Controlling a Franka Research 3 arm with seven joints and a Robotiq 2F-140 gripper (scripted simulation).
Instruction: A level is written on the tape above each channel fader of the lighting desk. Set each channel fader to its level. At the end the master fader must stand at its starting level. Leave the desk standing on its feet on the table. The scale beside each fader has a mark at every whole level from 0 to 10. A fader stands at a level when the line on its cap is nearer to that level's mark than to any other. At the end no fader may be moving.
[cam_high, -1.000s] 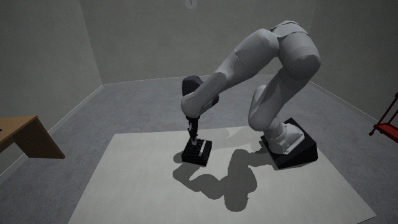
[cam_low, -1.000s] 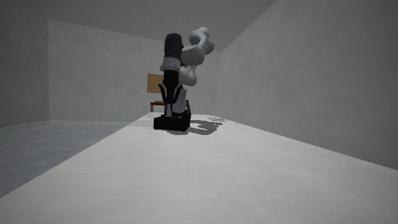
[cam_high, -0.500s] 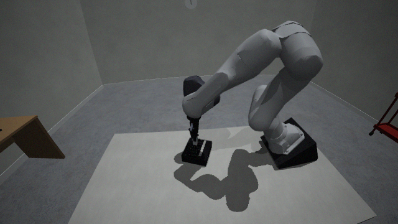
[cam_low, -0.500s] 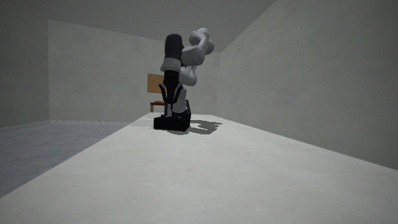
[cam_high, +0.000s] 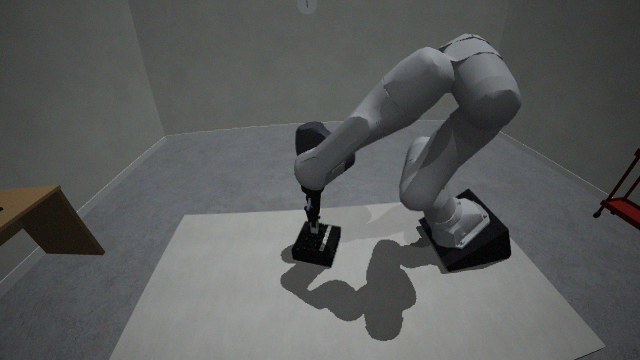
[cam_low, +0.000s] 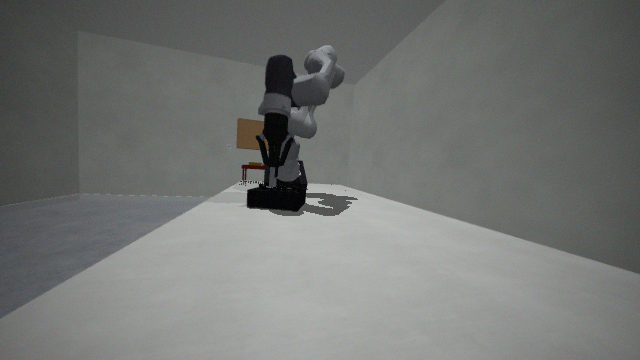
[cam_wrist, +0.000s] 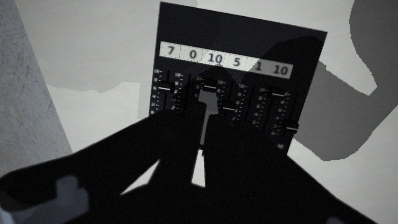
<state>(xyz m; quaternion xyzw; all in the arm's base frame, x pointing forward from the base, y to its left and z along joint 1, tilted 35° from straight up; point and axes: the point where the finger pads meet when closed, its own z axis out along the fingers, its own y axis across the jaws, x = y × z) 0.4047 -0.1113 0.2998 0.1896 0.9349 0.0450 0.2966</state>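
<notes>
The channel 2 fader cap lies 3 cm to the right of my hand, 3 cm below it and 1 cm ahead of it. Also, from my hand: channel 1 fader cap (4 cm to the right, 3 cm below, 3 cm behind); then master fader cap (8 cm to the left, 4 cm ahead, 3 cm below).
</notes>
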